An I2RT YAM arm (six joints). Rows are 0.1 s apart.
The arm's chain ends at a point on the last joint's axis. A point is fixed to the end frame.
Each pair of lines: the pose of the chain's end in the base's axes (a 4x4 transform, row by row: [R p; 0 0 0 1], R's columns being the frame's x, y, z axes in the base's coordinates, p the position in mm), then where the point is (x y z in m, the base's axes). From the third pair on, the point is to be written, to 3 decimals.
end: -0.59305 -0.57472 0.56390 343.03; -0.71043 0.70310 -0.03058 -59.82; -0.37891 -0.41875 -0.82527 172.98; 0 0 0 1
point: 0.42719 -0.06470 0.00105
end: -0.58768 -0.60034 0.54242 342.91; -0.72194 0.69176 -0.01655 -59.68; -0.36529 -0.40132 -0.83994 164.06; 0 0 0 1
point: 0.42258 -0.06234 -0.01005
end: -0.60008 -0.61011 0.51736 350.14; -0.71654 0.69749 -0.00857 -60.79; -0.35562 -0.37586 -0.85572 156.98; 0 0 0 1
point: 0.425 -0.062 -0.019
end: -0.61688 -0.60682 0.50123 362.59; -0.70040 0.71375 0.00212 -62.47; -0.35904 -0.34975 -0.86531 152.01; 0 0 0 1
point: 0.434 -0.061 -0.026
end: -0.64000 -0.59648 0.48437 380.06; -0.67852 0.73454 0.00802 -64.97; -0.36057 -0.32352 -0.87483 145.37; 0 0 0 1
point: 0.448 -0.061 -0.034
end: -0.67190 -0.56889 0.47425 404.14; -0.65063 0.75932 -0.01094 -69.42; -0.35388 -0.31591 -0.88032 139.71; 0 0 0 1
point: 0.470 -0.068 -0.040
